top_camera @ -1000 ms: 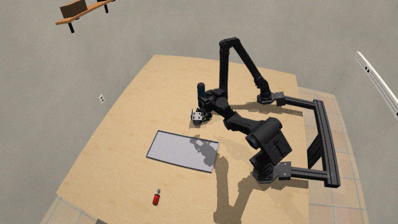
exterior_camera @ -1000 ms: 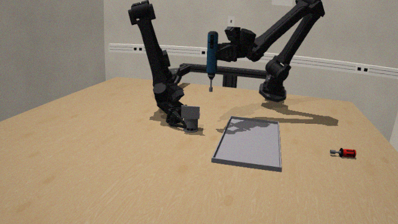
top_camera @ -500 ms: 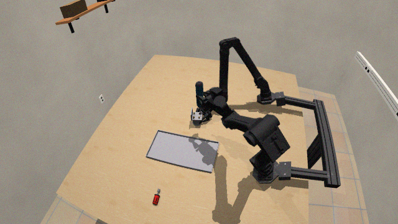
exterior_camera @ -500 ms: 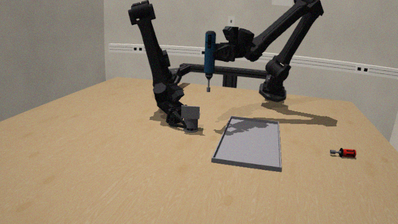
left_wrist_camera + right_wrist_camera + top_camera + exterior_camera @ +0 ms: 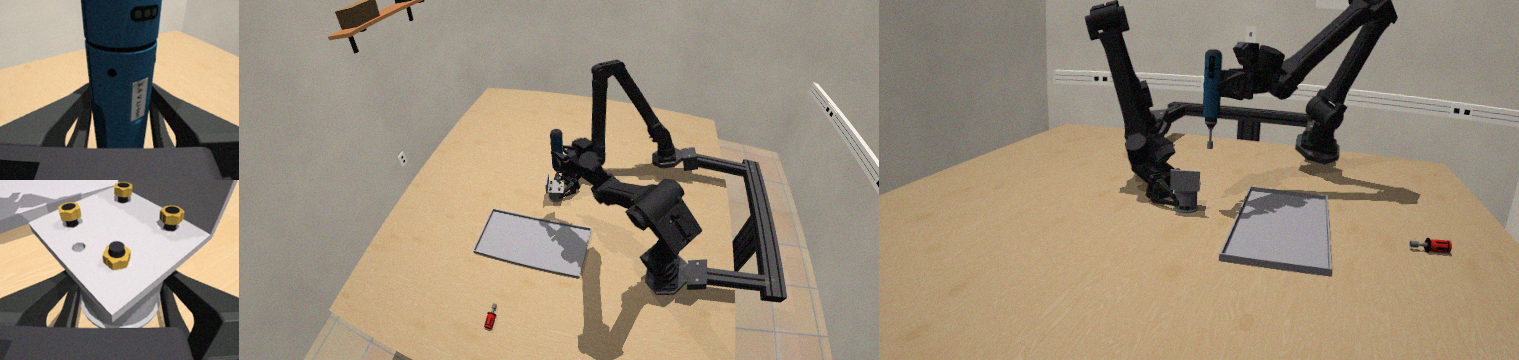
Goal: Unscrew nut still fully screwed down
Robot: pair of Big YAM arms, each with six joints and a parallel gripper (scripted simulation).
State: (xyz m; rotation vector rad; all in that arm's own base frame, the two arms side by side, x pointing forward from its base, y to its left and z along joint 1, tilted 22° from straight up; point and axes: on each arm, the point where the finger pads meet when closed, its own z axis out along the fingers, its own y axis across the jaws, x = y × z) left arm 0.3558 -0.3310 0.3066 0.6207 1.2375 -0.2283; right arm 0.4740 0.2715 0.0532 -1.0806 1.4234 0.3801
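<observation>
Right now the grey bracket is 50 mm above my right hand. The rest, counted from my right hand: shallow grey tray (40 mm ahead, 250 mm to the left, 20 mm below); then small red-handled screwdriver (90 mm ahead, 590 mm to the left, 10 mm below).
</observation>
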